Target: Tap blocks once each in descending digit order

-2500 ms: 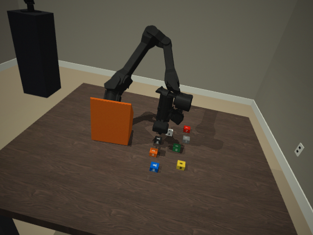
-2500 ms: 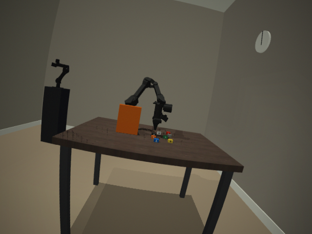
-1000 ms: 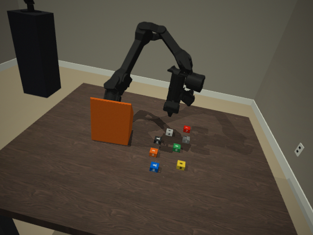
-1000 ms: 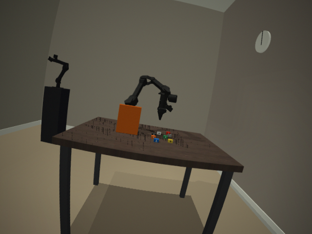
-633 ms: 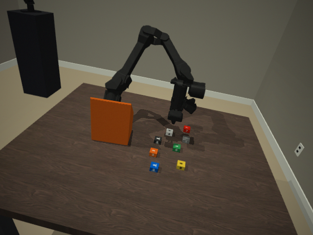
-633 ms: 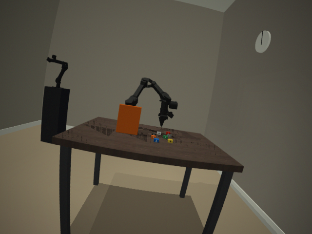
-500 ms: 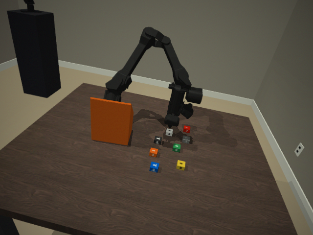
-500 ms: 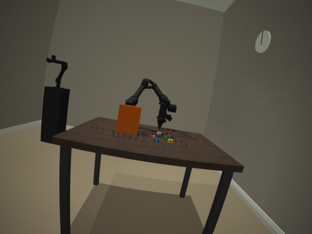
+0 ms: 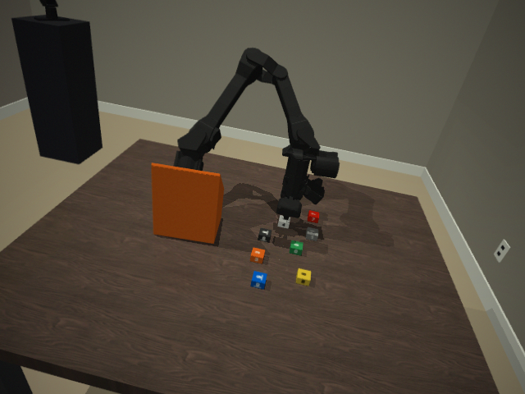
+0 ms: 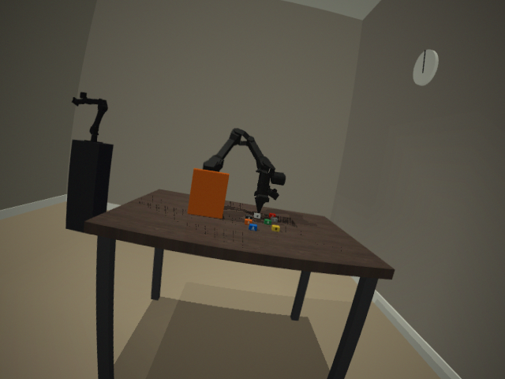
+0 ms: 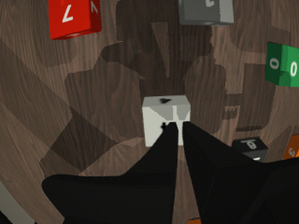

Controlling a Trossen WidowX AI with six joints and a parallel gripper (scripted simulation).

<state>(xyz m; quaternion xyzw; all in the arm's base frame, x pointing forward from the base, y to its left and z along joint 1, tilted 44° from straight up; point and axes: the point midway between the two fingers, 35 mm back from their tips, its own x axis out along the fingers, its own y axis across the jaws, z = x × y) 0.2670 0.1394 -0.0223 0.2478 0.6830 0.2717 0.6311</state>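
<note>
Right now my gripper tip is 1 cm to the right of the white block and 2 cm above it. Also, from my gripper tip: grey block 8 cm ahead, 2 cm to the right, 2 cm below; black block 5 cm behind, 7 cm to the right, 2 cm below; red block 8 cm ahead, 7 cm to the left, 2 cm below.
</note>
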